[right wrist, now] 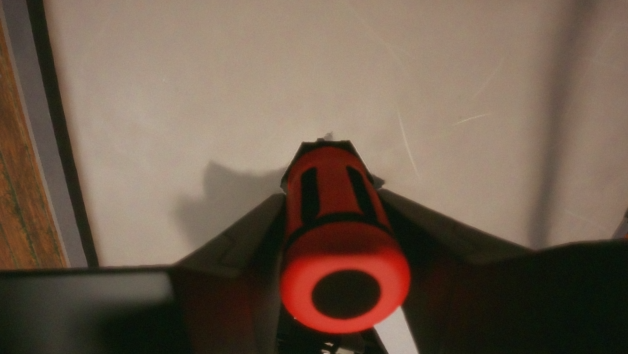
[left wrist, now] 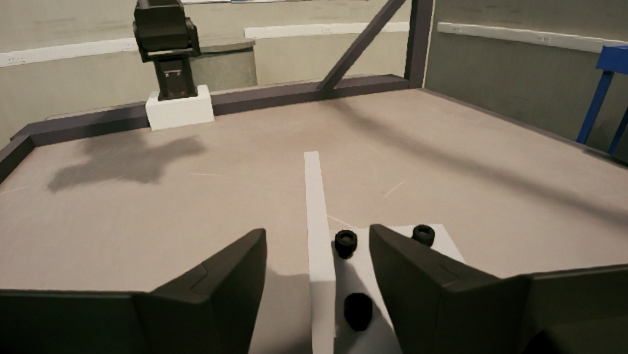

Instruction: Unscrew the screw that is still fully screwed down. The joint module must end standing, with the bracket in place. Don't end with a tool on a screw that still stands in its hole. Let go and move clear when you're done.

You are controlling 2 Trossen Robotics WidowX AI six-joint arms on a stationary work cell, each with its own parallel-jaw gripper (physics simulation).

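Note:
The white bracket shows in the left wrist view, its upright plate standing between the fingers of my left gripper. That gripper is open, with a gap on either side of the plate. Black screws stand up from the bracket's flat plate, right of the upright. The right finger covers part of that plate. The joint module does not show in the left wrist view. My right gripper is shut on a red screwdriver, gripping its handle. The screwdriver's tip is hidden behind the handle.
A black arm base stands on a white block at the back left. A dark frame rail runs along the table's back edge, with a slanted brace above it. A blue stand is beyond the right side. Another rail borders the table's left in the right wrist view.

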